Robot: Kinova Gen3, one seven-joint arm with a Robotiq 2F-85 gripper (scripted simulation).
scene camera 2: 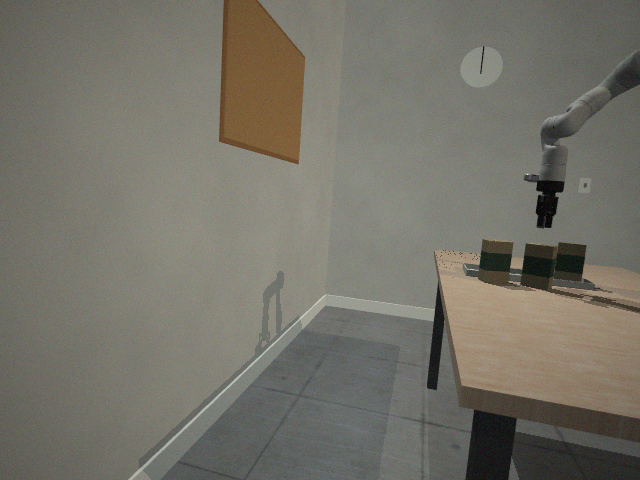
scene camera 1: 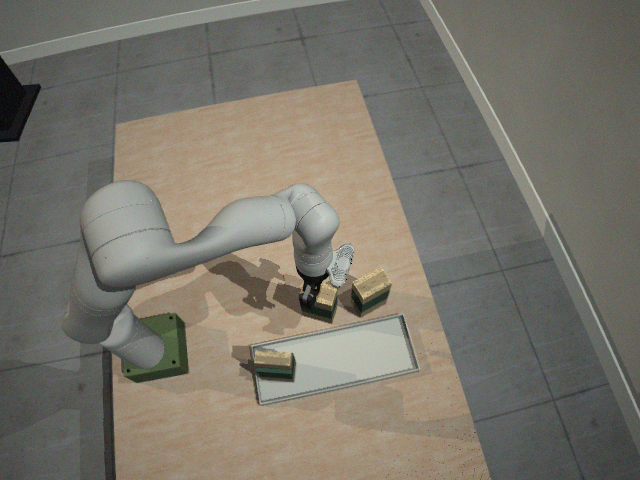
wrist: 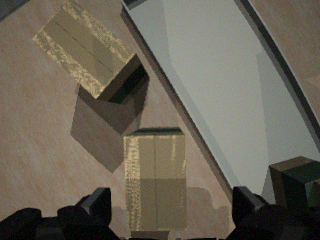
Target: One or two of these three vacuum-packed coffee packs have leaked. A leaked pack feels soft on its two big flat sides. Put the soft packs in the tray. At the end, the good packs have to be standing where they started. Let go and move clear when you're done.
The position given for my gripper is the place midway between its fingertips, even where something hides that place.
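My gripper (scene camera 2: pixel 543 227) is visible, also in the wrist view (wrist: pixel 171 203). A grey tray is visible at (scene camera 1: pixel 348 356) and at (wrist: pixel 228 71).
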